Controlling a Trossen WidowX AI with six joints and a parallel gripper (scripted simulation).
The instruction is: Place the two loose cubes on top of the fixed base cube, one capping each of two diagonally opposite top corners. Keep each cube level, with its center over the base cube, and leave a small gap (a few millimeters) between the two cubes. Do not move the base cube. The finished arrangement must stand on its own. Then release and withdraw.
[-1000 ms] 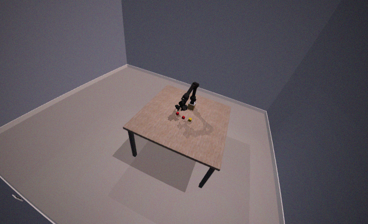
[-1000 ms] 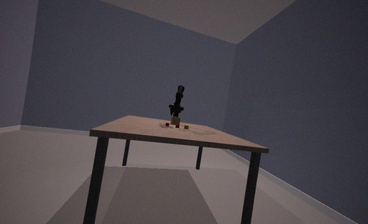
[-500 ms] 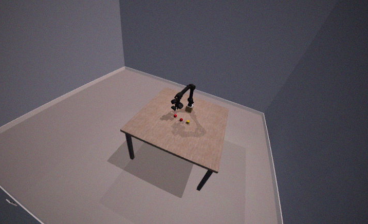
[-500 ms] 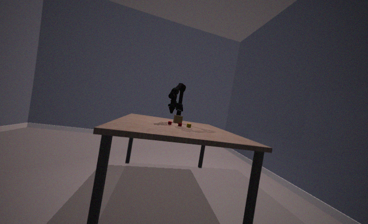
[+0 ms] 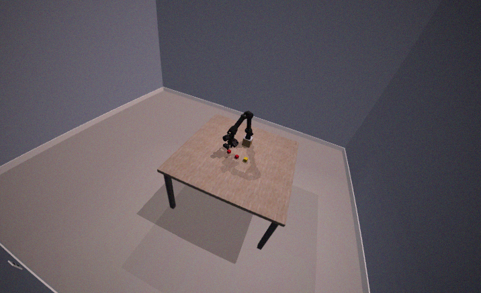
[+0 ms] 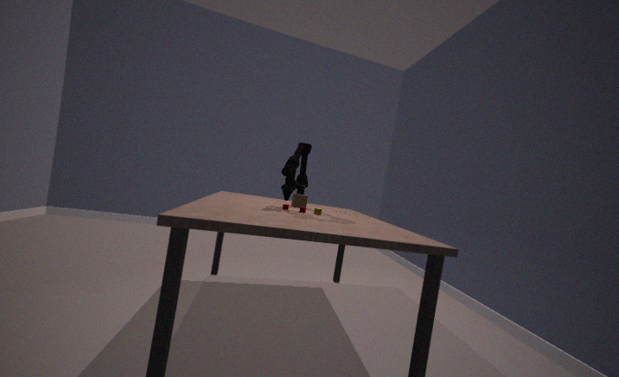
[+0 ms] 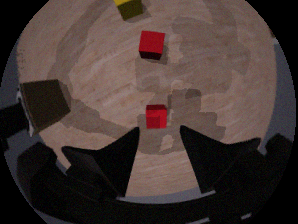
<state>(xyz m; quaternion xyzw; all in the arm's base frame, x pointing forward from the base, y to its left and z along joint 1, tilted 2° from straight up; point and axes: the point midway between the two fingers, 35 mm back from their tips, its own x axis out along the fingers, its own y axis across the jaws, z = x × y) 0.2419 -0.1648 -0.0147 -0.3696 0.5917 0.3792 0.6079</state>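
My gripper tip is now 21 cm to the right of the yellow cube, 6 cm short of it and 4 cm above it. Also, from my gripper tip: red cube (11 cm to the left, 5 cm ahead, 4 cm below).
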